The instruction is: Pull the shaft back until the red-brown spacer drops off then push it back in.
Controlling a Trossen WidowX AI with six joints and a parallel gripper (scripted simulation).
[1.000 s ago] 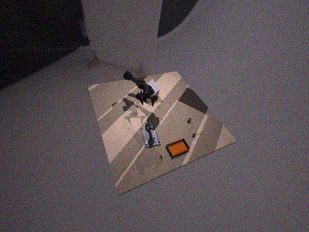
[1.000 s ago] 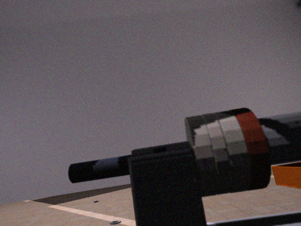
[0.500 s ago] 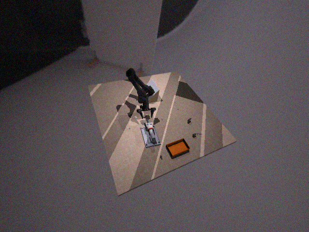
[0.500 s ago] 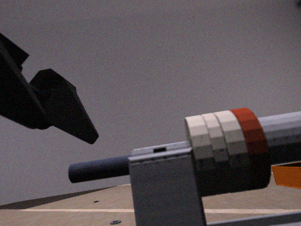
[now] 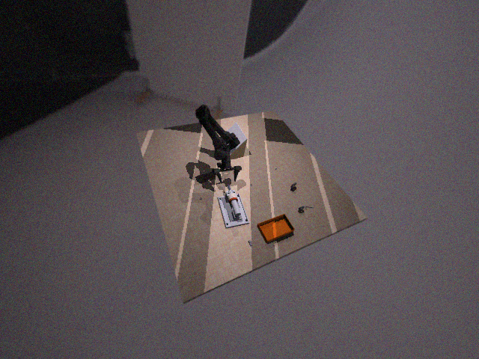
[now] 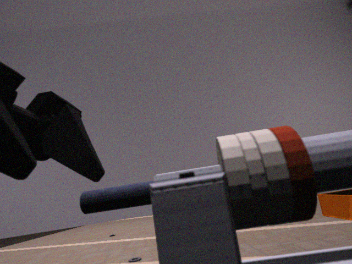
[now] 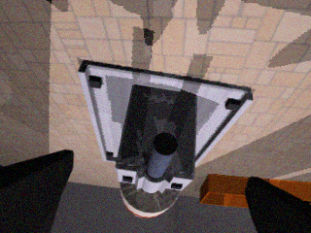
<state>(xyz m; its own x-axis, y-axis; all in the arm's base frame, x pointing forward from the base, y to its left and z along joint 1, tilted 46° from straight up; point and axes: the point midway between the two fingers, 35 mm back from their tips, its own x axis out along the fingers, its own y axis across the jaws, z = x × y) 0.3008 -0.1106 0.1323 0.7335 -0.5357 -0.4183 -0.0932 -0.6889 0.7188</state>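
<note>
Now: gripper tip 100 mm short of the blue-grey shaft, 10 mm to the left of it and 20 mm above it. The rest, counted from my gripper tip: orange tray (360 mm ahead, 190 mm to the left, 90 mm below); then red-brown spacer (130 mm ahead, 10 mm to the right, 20 mm below).
</note>
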